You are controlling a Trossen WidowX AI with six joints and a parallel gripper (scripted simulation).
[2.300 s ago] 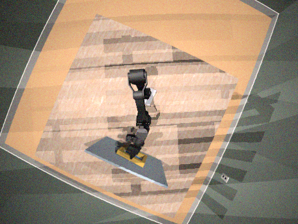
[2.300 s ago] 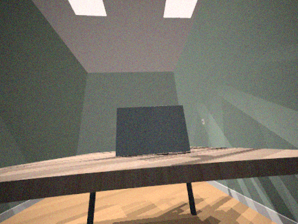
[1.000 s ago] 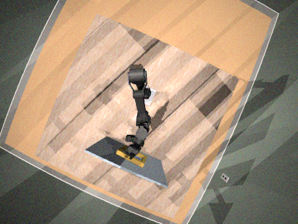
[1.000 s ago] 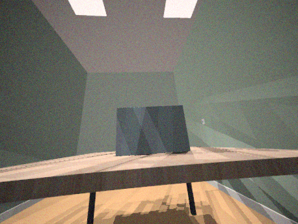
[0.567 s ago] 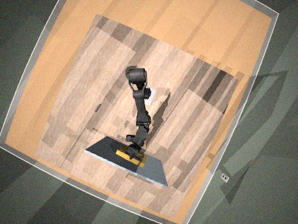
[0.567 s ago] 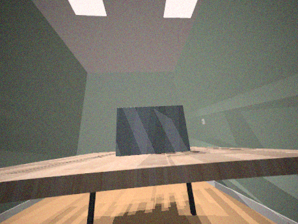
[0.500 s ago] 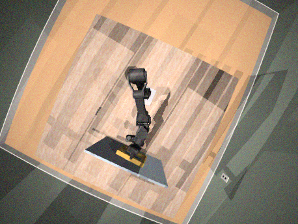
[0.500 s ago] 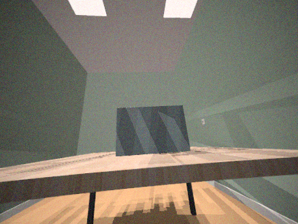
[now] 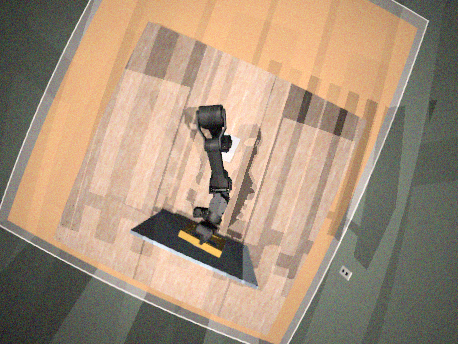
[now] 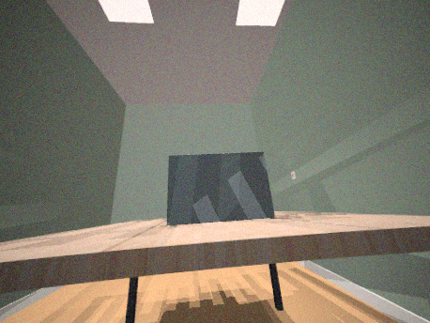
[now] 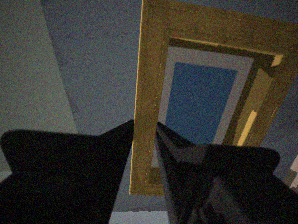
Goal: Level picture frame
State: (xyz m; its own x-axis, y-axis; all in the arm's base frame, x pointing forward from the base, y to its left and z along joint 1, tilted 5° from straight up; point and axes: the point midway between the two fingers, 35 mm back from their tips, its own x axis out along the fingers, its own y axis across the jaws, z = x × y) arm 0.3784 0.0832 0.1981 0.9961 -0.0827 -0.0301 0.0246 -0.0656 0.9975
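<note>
Right now the picture frame is 50 mm below my gripper tip and 10 mm ahead of it. From my gripper tip the other things lie so: grey wall panel 80 mm below, 20 mm ahead.
</note>
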